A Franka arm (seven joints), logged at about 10 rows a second.
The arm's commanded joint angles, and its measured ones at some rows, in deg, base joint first. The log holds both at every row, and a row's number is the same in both.
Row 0, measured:
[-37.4 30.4 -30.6 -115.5 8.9 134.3 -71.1]
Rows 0 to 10, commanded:
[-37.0 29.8 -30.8 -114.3 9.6 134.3 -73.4]
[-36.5 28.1 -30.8 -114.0 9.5 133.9 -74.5]
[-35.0 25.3 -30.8 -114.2 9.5 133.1 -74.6]
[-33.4 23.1 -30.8 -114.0 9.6 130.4 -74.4]
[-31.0 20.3 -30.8 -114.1 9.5 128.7 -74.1]
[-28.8 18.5 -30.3 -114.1 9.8 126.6 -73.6]
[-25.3 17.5 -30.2 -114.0 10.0 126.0 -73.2]
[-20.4 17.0 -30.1 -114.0 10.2 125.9 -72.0]
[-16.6 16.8 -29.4 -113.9 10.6 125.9 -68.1]
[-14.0 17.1 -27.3 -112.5 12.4 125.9 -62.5]
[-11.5 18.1 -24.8 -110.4 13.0 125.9 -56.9]
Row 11, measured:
[-14.3 17.6 -26.8 -112.4 11.1 126.2 -62.5]
